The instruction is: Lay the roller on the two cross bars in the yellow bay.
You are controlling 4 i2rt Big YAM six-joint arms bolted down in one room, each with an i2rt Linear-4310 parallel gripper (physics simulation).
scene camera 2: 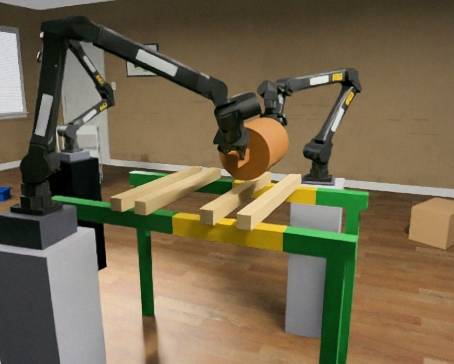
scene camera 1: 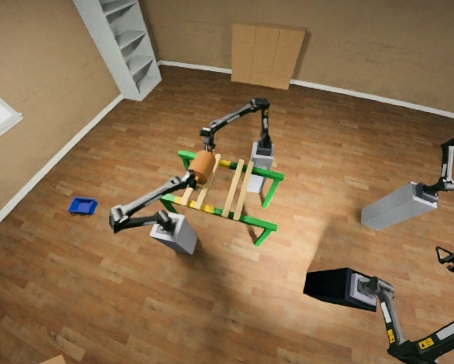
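Observation:
The orange roller (scene camera 1: 202,167) (scene camera 2: 272,142) is level above the two wooden cross bars (scene camera 1: 210,182) (scene camera 2: 235,197) in the yellow bay (scene camera 1: 207,208) (scene camera 2: 182,226); contact cannot be told. The back arm's gripper (scene camera 1: 209,149), also the near left arm's gripper (scene camera 2: 235,150) in scene camera 2, looks shut on one end stub of the roller. The front-left arm's gripper (scene camera 1: 194,183), also the far right arm's gripper (scene camera 2: 281,120) in scene camera 2, is at the other end; its fingers are mostly hidden. A further gripper (scene camera 1: 444,256) shows partly at the right edge in scene camera 1.
The green frame (scene camera 1: 258,223) (scene camera 2: 345,241) bears two more bars (scene camera 1: 233,189) (scene camera 2: 165,192) beside the yellow bay. Two other arms stand on a grey pedestal (scene camera 1: 392,207) and a black pedestal (scene camera 1: 327,286) at the right in scene camera 1. A blue tray (scene camera 1: 82,205) lies on the floor.

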